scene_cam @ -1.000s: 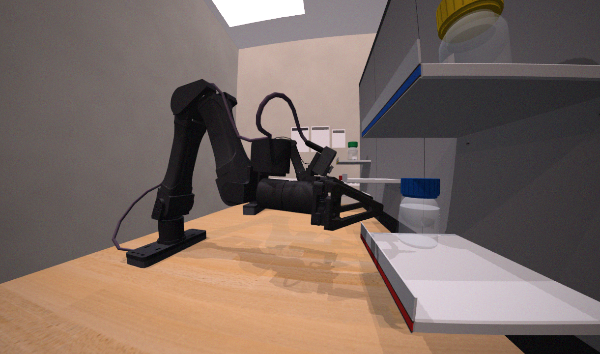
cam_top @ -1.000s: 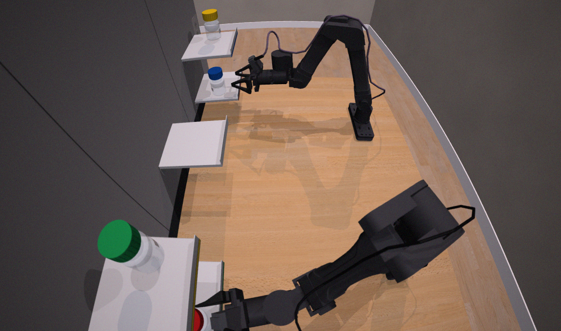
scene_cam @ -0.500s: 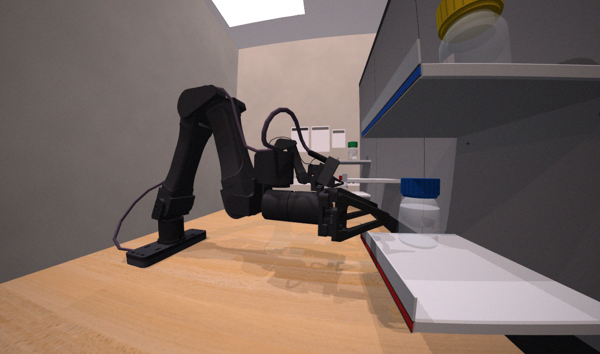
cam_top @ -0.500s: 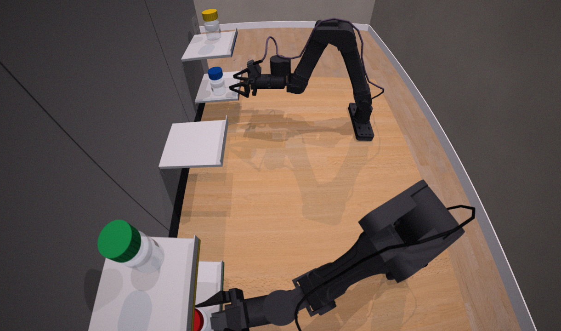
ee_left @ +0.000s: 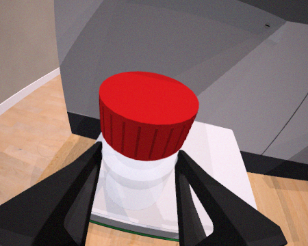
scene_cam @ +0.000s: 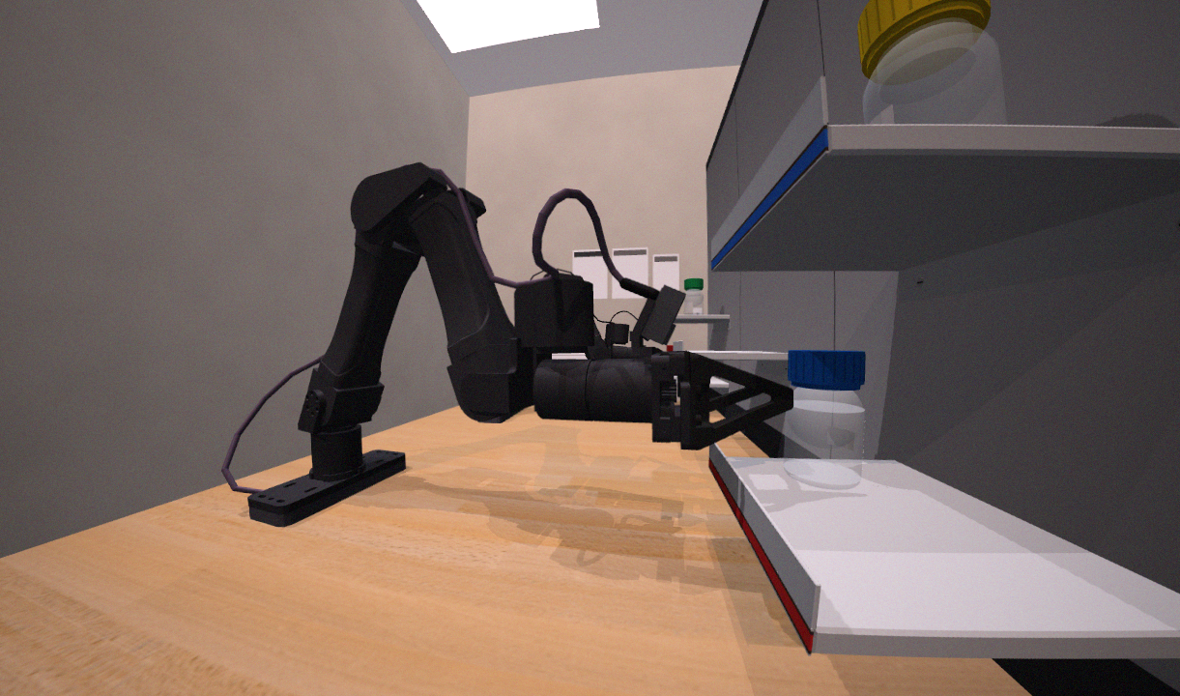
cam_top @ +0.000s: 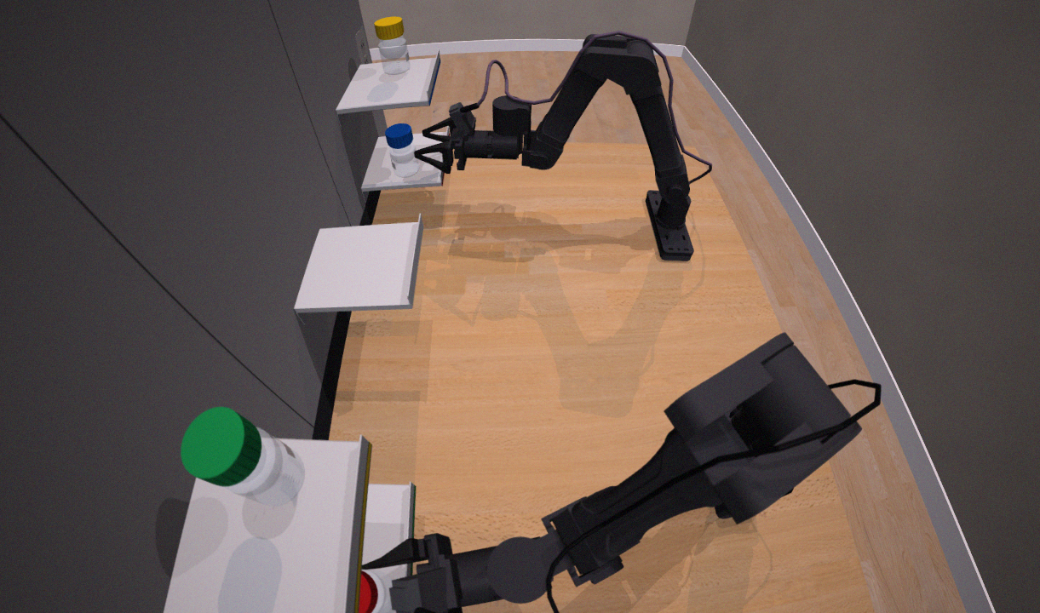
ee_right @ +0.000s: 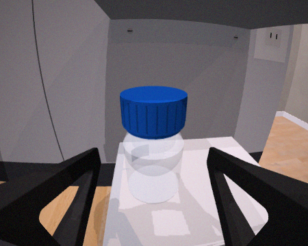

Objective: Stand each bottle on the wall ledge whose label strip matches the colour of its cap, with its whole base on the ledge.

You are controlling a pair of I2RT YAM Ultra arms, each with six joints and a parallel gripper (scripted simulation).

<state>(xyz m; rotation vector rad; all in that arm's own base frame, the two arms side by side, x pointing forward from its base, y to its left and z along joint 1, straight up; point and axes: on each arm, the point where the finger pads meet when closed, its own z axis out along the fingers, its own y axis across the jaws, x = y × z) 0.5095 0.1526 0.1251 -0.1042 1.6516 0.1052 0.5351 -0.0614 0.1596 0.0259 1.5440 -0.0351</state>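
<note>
Right now the blue-capped bottle is 50 mm ahead of my right hand and 20 mm below it. Also, from my right hand: yellow-capped bottle: 50 mm ahead, 100 mm to the right, 170 mm above; green-capped bottle: 20 mm ahead, 680 mm to the left, 170 mm above; grey wall: 140 mm ahead, 360 mm to the left, 270 mm above.
</note>
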